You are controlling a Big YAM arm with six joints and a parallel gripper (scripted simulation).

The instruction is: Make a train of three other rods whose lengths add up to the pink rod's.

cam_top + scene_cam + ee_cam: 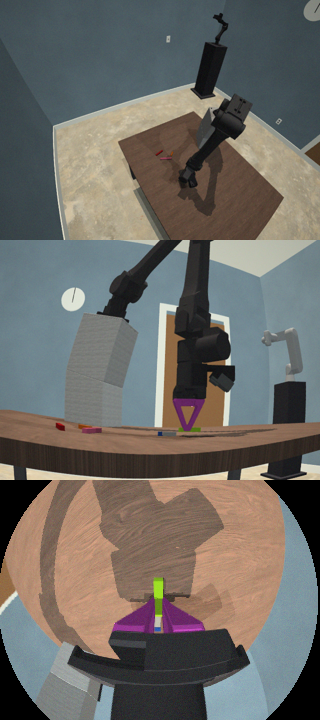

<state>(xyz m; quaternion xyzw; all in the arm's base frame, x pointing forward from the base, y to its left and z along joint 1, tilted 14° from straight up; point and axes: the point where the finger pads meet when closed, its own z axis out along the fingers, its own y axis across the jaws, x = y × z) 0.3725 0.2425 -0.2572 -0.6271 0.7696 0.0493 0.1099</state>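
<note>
The lime rod lies 1 cm to the left of my hand and 1 cm below it. Round my hand: grey rod: 4 cm to the right, 2 cm below, 1 cm behind; then blue rod: 6 cm to the right, 2 cm below, 1 cm behind; then pink rod: 21 cm to the right, 5 cm ahead, 2 cm below.
</note>
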